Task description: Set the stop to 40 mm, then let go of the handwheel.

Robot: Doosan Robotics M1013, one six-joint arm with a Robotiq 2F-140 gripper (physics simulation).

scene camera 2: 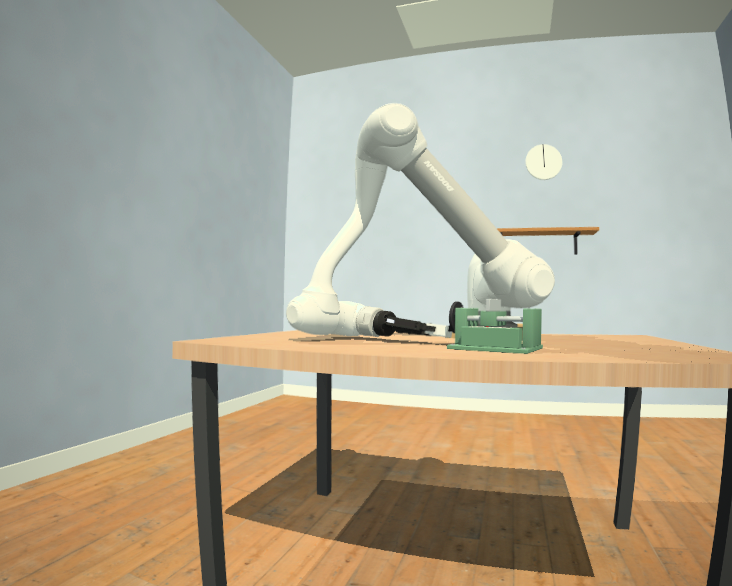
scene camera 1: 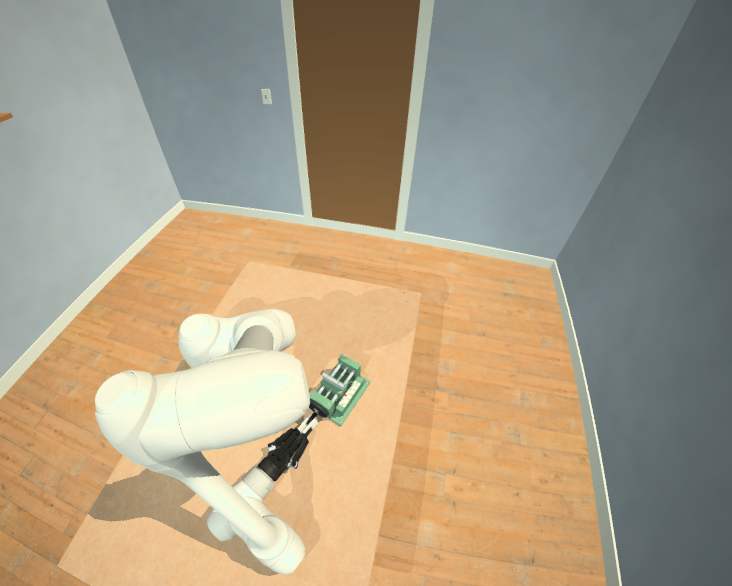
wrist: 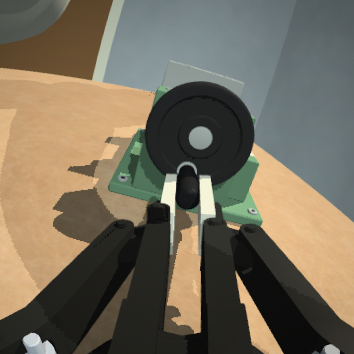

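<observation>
A green stop unit stands on the table. Its black handwheel faces my gripper. In the wrist view the black crank handle is at the wheel's lower edge, slightly left of the hub. The gripper is shut on this handle, one pale pad on each side. The grey stop sits across the rods, part way along them. A white scale with a small red mark lies beside the rods; its numbers are too small to read.
The table top carries the unit and the arm. The arm's large white link hangs close beside the unit in scene camera 1. A wall shelf and a clock are behind the arm.
</observation>
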